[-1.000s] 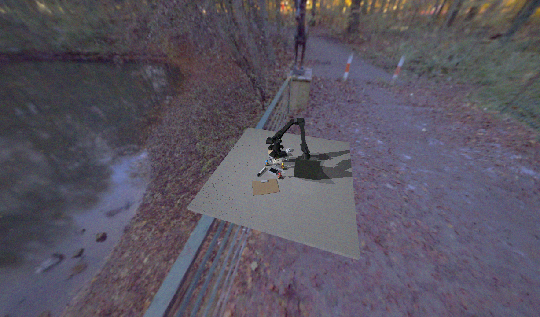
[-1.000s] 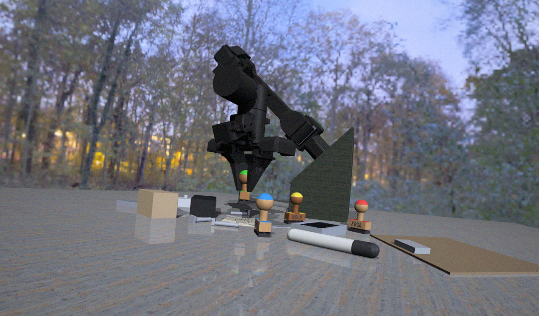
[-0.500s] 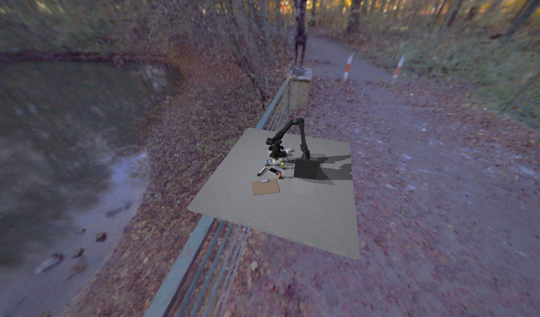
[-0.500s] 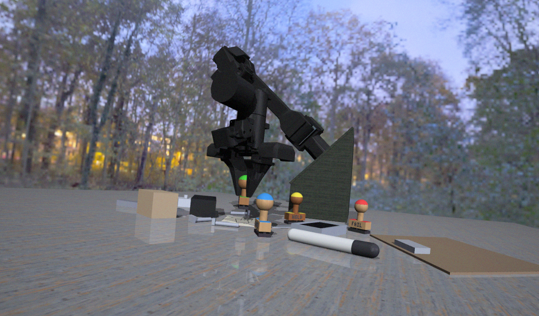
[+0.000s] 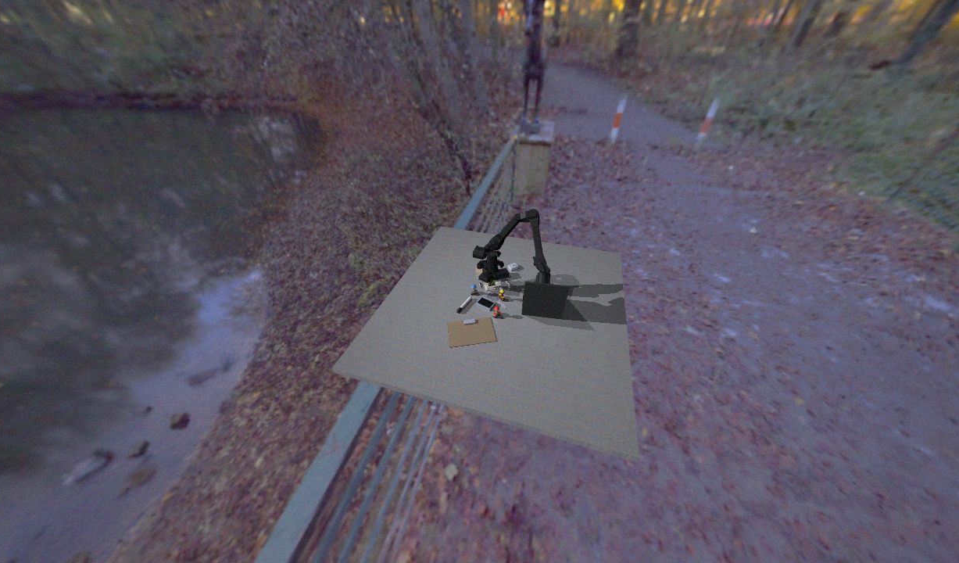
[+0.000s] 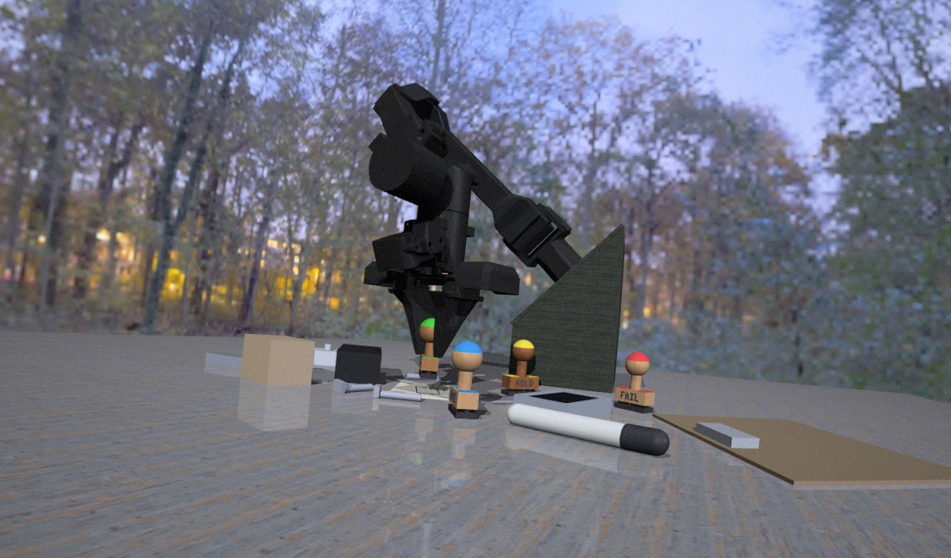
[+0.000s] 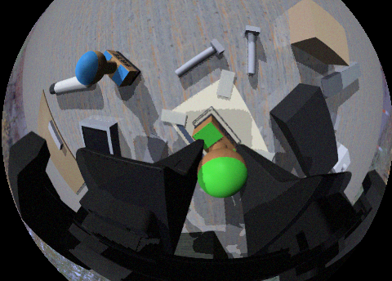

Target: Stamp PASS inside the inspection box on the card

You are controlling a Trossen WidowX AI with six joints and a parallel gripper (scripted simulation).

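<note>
The white card lies 10 mm behind my gripper tip and 40 mm below it. From my gripper tip the other things lie so: black block (20 mm behind, 110 mm to the right, 20 mm below); then blue-topped stamp (80 mm ahead, 80 mm to the left, 20 mm below); then green-topped stamp (right at my gripper tip).
</note>
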